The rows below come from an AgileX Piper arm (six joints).
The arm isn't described. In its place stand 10 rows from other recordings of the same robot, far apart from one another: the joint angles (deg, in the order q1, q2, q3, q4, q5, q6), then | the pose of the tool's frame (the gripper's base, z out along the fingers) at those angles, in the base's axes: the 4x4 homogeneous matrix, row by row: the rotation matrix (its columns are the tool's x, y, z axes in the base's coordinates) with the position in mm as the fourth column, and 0 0 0 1 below.
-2.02 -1.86 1.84 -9.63 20.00 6.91 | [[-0.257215, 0.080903, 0.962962, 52.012], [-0.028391, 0.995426, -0.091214, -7.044], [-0.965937, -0.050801, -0.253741, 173.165], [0, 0, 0, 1]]
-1.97 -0.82 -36.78 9.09 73.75 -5.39 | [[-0.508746, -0.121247, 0.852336, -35.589], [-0.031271, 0.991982, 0.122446, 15.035], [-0.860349, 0.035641, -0.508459, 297.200], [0, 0, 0, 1]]
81.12 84.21 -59.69 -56.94 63.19 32.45 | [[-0.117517, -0.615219, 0.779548, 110.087], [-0.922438, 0.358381, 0.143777, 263.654], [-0.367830, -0.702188, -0.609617, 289.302], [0, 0, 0, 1]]
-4.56 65.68 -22.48 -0.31 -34.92 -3.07 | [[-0.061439, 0.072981, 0.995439, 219.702], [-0.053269, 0.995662, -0.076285, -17.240], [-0.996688, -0.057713, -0.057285, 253.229], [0, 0, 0, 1]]
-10.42 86.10 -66.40 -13.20 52.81 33.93 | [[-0.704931, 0.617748, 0.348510, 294.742], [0.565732, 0.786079, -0.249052, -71.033], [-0.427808, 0.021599, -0.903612, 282.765], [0, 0, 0, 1]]
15.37 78.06 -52.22 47.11 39.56 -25.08 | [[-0.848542, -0.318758, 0.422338, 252.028], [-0.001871, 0.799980, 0.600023, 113.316], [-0.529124, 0.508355, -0.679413, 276.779], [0, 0, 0, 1]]
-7.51 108.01 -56.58 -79.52 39.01 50.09 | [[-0.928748, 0.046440, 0.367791, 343.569], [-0.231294, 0.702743, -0.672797, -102.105], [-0.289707, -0.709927, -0.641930, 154.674], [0, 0, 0, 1]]
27.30 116.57 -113.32 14.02 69.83 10.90 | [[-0.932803, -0.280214, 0.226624, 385.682], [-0.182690, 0.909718, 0.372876, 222.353], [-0.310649, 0.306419, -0.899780, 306.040], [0, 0, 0, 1]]
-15.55 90.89 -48.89 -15.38 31.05 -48.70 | [[-0.696881, -0.634615, 0.334097, 277.493], [-0.713626, 0.659948, -0.234961, -90.138], [-0.071377, -0.402160, -0.912783, 188.344], [0, 0, 0, 1]]
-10.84 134.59 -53.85 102.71 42.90 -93.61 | [[-0.893201, 0.067061, 0.444630, 343.763], [0.348791, 0.727396, 0.590965, -4.300], [-0.283791, 0.682934, -0.673101, -1.864], [0, 0, 0, 1]]
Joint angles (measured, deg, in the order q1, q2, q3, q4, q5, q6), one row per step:
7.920 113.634 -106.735 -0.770 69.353 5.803
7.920 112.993 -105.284 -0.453 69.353 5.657
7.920 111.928 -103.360 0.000 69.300 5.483
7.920 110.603 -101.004 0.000 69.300 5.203
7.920 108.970 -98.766 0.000 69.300 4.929
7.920 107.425 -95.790 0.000 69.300 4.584
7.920 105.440 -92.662 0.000 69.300 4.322
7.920 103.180 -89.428 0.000 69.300 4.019
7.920 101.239 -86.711 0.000 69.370 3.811
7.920 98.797 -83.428 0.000 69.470 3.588
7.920 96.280 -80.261 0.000 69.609 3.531
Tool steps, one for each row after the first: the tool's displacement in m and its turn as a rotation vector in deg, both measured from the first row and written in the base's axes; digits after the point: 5 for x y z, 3 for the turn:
-0.00381 -0.00005 -0.00232 0.156 0.841 0.126
-0.00953 -0.00017 -0.00381 0.441 1.695 0.268
-0.01671 -0.00117 -0.00560 0.218 2.707 0.529
-0.02476 -0.00229 -0.00476 0.058 3.297 0.788
-0.03388 -0.00356 -0.00826 -0.227 4.704 1.113
-0.04474 -0.00507 -0.00965 -0.444 5.829 1.361
-0.05679 -0.00674 -0.01003 -0.647 6.786 1.650
-0.06732 -0.00821 -0.01040 -0.804 7.620 1.849
-0.08055 -0.01005 -0.01064 -0.974 8.547 2.064
-0.09401 -0.01192 -0.01038 -1.083 9.329 2.118

